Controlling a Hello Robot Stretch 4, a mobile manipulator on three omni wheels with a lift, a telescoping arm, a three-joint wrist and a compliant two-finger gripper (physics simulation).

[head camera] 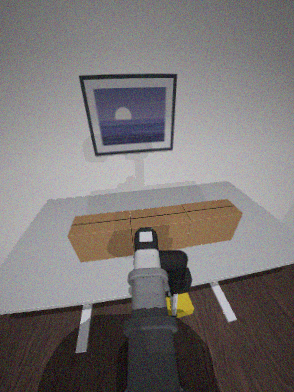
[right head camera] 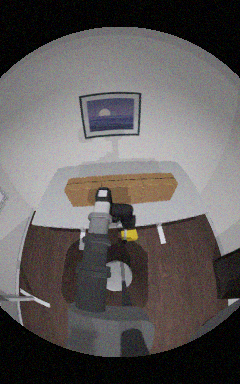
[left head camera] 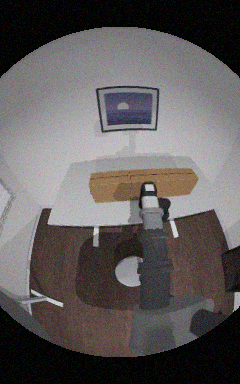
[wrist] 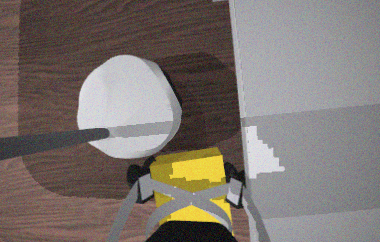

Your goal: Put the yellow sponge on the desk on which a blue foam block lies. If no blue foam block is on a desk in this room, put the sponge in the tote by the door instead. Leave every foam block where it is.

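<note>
The yellow sponge [head camera: 183,305] [right head camera: 129,235] [wrist: 197,169] is held between the two fingertips of my gripper [wrist: 190,173], which is shut on it. In the wrist view the sponge is above the floor, just left of the desk's front edge. The grey-white desk [head camera: 40,260] [left head camera: 65,212] [right head camera: 47,215] [wrist: 310,60] stands ahead of me against the wall. No blue foam block shows on the part of the desk in view; the area behind the boxes is hidden. The tote does not show.
A row of brown boxes [head camera: 210,225] [left head camera: 180,183] [right head camera: 155,190] stands across the desk. A framed picture [head camera: 131,117] hangs above. A round white disc [left head camera: 129,271] [wrist: 125,100] is low over the floor. A dark object [left head camera: 232,270] [right head camera: 229,275] stands at the right edge.
</note>
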